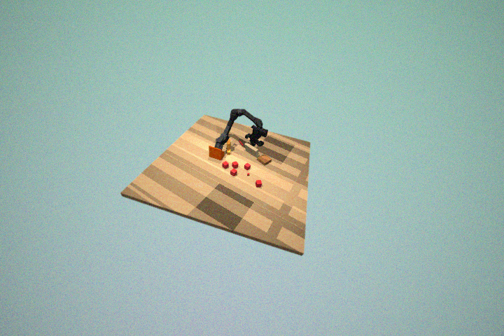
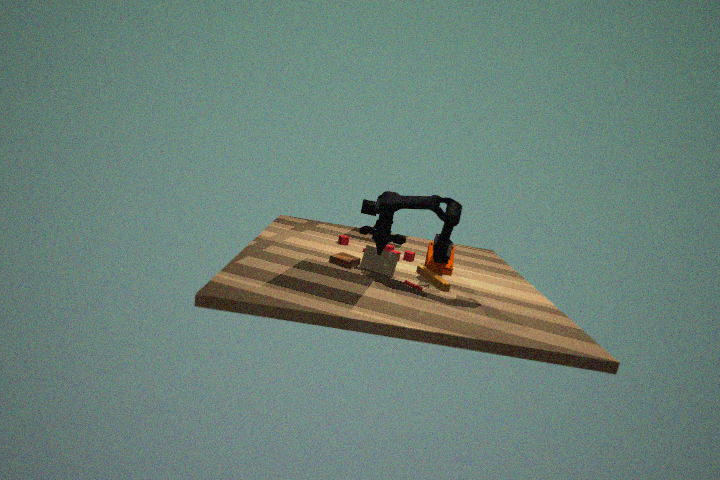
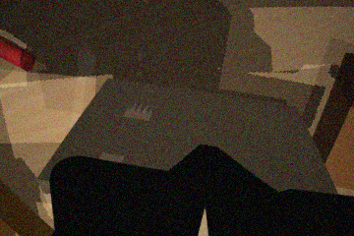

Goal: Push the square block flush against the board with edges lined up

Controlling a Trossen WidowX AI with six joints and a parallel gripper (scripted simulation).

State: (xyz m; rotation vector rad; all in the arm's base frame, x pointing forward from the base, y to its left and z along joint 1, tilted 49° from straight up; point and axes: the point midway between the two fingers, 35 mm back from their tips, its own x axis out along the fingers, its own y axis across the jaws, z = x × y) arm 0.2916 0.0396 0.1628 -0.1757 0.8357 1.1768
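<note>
Right now my gripper tip is 30 mm above the pale flat board, 10 mm to the left of it and 10 mm past it. The rest, counted from my gripper tip: flat brown square block 130 mm ahead, 60 mm to the right, 60 mm below; then thin red piece 140 mm behind, 110 mm to the left, 70 mm below; then yellow-brown bar 240 mm behind, 60 mm below.
</note>
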